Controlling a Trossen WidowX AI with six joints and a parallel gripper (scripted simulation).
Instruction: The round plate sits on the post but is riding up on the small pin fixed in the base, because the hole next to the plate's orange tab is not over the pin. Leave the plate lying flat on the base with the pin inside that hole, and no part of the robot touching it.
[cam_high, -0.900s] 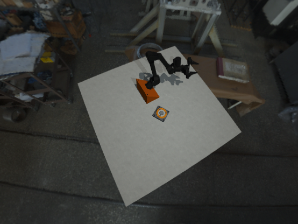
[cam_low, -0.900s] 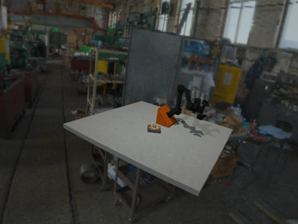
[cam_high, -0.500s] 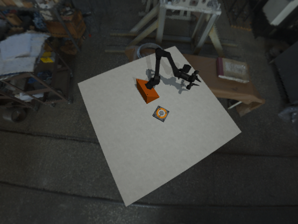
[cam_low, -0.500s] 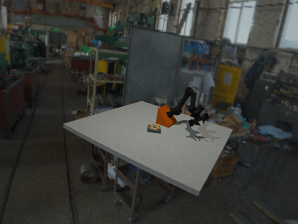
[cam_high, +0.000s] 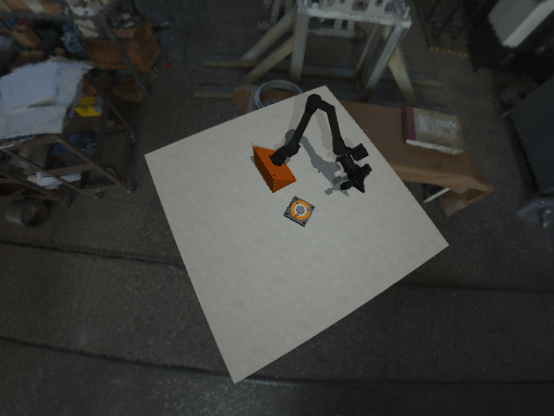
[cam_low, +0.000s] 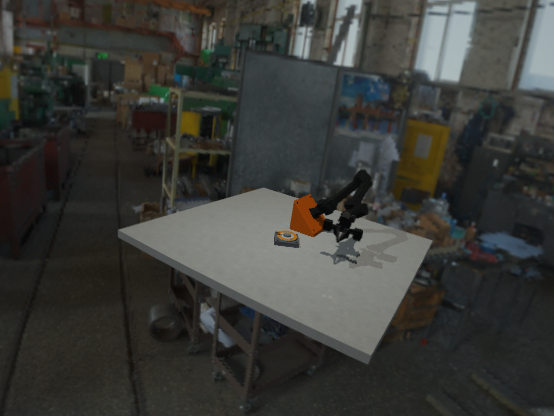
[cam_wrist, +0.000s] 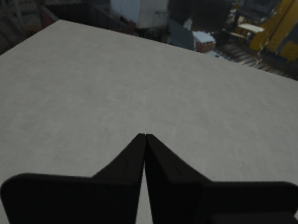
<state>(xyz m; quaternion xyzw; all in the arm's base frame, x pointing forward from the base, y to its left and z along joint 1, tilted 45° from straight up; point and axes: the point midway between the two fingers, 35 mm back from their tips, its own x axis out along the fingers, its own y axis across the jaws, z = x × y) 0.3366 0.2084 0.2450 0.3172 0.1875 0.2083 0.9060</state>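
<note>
My gripper tip is 33 cm to the left of the round plate, 10 cm above it and 6 cm past it.
</note>
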